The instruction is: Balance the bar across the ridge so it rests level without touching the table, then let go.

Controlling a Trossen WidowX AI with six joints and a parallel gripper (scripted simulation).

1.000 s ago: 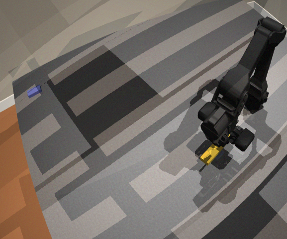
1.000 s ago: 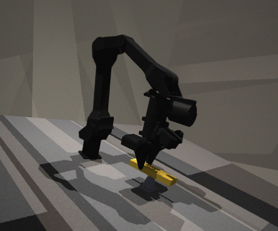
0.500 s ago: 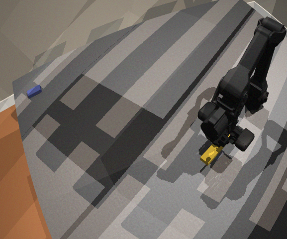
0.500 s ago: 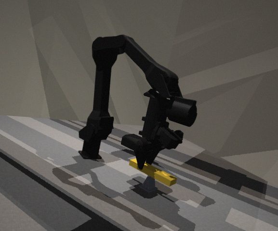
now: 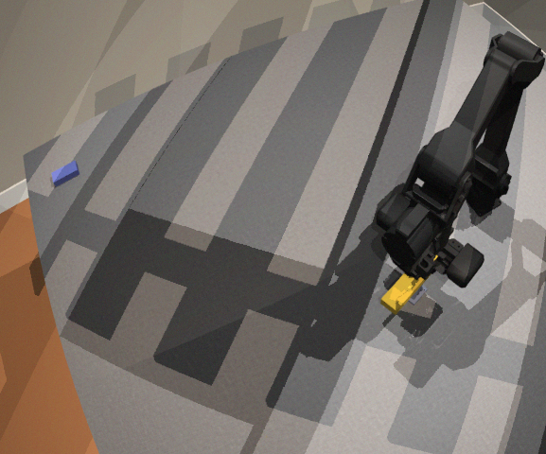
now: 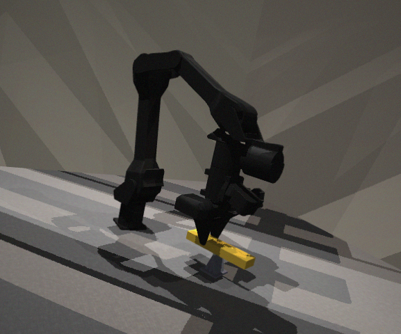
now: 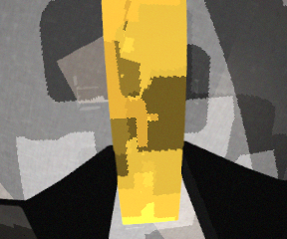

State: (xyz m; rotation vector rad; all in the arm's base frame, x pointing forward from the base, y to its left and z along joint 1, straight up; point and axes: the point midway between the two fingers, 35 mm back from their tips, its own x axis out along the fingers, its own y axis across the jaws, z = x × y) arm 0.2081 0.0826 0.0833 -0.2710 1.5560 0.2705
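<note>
Right now my gripper tip is 30 mm short of the yellow bar and 10 mm to the right of it. Also, from my gripper tip: blue block: 580 mm to the right, 530 mm ahead, 40 mm below.
</note>
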